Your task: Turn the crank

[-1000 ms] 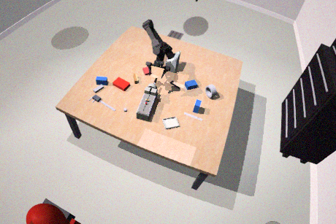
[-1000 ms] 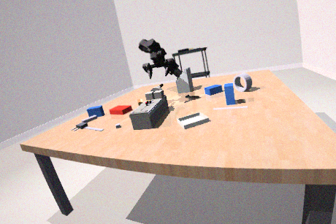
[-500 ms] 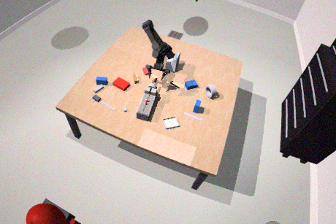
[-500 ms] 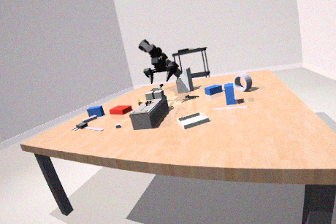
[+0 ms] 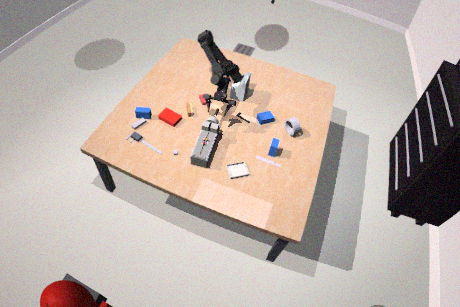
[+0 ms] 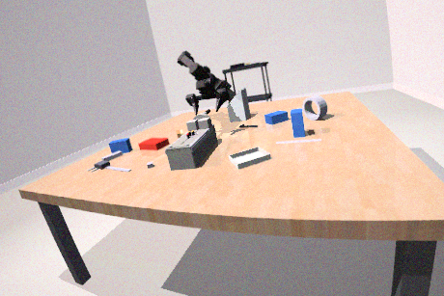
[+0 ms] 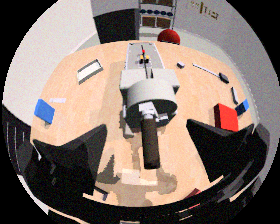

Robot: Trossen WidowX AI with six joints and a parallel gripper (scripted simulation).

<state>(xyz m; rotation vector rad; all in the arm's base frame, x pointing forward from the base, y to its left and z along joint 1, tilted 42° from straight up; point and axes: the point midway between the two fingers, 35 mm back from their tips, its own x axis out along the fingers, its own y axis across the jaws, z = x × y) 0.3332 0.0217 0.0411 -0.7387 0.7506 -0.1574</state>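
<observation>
My gripper tip is 20 mm past the dark crank handle. Round my gripper tip: red block (270 mm to the right, 100 mm below, 50 mm ahead); white tray (230 mm to the left, 230 mm ahead, 110 mm below); red pointer (190 mm ahead, 40 mm below, 10 mm to the left).
</observation>
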